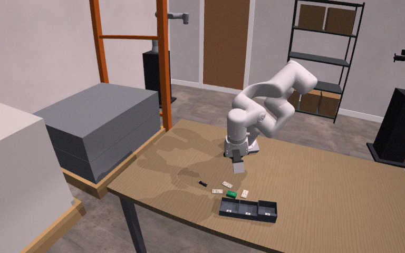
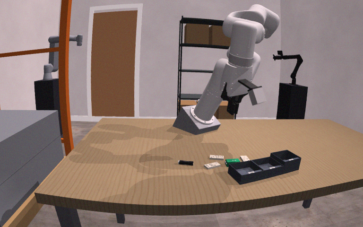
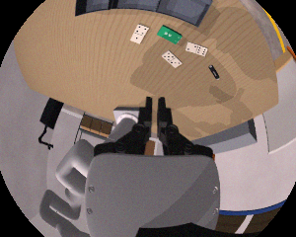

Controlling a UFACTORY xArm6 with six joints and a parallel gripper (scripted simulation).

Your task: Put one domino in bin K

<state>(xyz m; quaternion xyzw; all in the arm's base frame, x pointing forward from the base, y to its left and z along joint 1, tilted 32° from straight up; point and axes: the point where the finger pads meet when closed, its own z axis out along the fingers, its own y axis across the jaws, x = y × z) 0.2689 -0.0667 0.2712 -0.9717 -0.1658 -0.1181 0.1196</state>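
Right now my hand is 180 mm above the green block, 40 mm short of it and 10 mm to the left of it. From my hand the other things lie so: black cylinder (180 mm below, 150 mm to the right, 10 mm ahead).
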